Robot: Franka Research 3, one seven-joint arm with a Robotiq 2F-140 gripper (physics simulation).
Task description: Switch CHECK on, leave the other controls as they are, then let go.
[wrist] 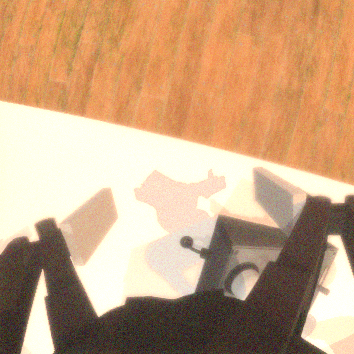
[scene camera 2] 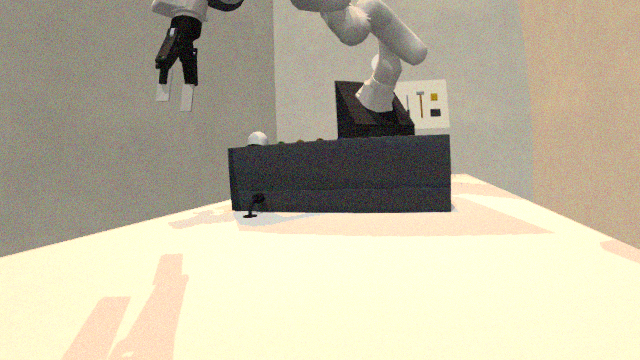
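Note:
A dark grey console (scene camera 2: 340, 175) (wrist: 212, 270) stands on the table. A white dome (scene camera 2: 257, 138) (wrist: 245, 284) with a dark ring sits on its top, and small coloured controls (scene camera 2: 300, 141) show along the top edge beyond it. A small black lever with a ball end (scene camera 2: 257, 199) (wrist: 187, 242) sticks out at the console's side. No label is readable, so I cannot tell which control is CHECK or how it is set. My gripper (scene camera 2: 174, 98) (wrist: 181, 193) is open and empty, above and to the left of the console in the scene view, touching nothing.
The pale table (scene camera 2: 320, 300) (wrist: 50, 150) carries the console; its edge and the wooden floor (wrist: 175, 60) show in the wrist view. A dark slanted box (scene camera 2: 345, 112) rises behind the console, near another pale arm part (scene camera 2: 377, 95). A tool board (scene camera 2: 422, 124) hangs at the back.

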